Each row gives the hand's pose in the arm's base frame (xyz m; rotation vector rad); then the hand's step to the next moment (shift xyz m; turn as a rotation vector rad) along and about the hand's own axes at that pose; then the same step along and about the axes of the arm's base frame.
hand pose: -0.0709 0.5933 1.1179 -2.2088 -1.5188 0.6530
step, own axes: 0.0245 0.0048 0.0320 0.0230 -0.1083 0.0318
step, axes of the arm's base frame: -0.0071 0.0229 -0.0328 -0.0935 0.0603 0.0298
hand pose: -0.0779 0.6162 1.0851 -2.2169 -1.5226 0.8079
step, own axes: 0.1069 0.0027 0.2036 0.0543 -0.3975 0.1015
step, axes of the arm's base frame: -0.0955 0.0889 -0.1894 -0.3418 0.1941 0.1294
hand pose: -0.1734 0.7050 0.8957 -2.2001 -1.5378 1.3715
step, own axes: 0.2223 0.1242 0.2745 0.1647 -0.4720 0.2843
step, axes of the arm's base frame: -0.0990 0.0174 -0.3607 -0.5179 0.2500 -0.0011
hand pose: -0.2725 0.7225 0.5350 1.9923 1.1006 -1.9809
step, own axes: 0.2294 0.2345 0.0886 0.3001 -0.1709 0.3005
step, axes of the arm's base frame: 0.0307 -0.1286 -0.3130 -0.3790 0.0759 -0.2453
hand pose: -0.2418 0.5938 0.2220 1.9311 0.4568 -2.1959
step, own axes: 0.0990 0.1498 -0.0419 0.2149 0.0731 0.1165
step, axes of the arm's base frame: 0.0753 -0.1193 -0.1187 -0.1141 -0.0946 -0.2077
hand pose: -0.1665 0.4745 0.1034 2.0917 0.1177 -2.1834
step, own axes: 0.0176 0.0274 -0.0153 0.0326 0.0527 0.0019
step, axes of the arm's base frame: 0.0182 -0.0256 -0.0176 0.0040 -0.0534 -0.0312
